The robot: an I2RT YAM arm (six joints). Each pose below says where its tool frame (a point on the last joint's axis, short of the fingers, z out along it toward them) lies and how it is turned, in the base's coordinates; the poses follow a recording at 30 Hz.
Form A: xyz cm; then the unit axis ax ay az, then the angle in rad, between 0 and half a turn.
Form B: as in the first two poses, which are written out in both.
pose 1, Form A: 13.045 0.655 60.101 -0.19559 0.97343 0.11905 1.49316
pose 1, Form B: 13.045 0.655 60.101 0.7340 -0.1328 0.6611 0.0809
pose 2, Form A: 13.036 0.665 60.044 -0.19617 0.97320 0.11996 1.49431
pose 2, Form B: 13.036 0.665 60.044 0.7336 -0.1333 0.6613 0.0815
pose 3, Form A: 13.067 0.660 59.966 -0.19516 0.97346 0.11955 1.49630
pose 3, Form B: 13.067 0.660 59.966 0.7329 -0.1328 0.6622 0.0813
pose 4, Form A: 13.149 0.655 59.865 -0.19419 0.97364 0.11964 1.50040
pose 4, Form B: 13.149 0.655 59.865 0.7316 -0.1324 0.6638 0.0816
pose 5, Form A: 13.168 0.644 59.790 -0.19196 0.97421 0.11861 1.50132
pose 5, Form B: 13.168 0.644 59.790 0.7312 -0.1309 0.6645 0.0809
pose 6, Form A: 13.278 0.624 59.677 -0.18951 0.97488 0.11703 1.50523
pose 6, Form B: 13.278 0.624 59.677 0.7299 -0.1295 0.6664 0.0800
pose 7, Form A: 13.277 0.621 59.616 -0.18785 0.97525 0.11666 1.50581
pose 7, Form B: 13.277 0.621 59.616 0.7297 -0.1284 0.6668 0.0798
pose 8, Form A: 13.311 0.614 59.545 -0.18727 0.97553 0.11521 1.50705
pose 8, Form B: 13.311 0.614 59.545 0.7293 -0.1281 0.6675 0.0788
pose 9, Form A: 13.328 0.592 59.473 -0.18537 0.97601 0.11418 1.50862
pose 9, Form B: 13.328 0.592 59.473 0.7287 -0.1269 0.6684 0.0782
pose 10, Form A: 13.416 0.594 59.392 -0.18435 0.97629 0.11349 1.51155
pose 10, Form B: 13.416 0.594 59.392 0.7277 -0.1264 0.6696 0.0778
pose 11, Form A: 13.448 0.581 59.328 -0.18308 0.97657 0.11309 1.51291
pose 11, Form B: 13.448 0.581 59.328 0.7273 -0.1257 0.6703 0.0776
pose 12, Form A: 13.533 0.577 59.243 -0.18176 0.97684 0.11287 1.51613
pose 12, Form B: 13.533 0.577 59.243 0.7262 -0.1250 0.6716 0.0776
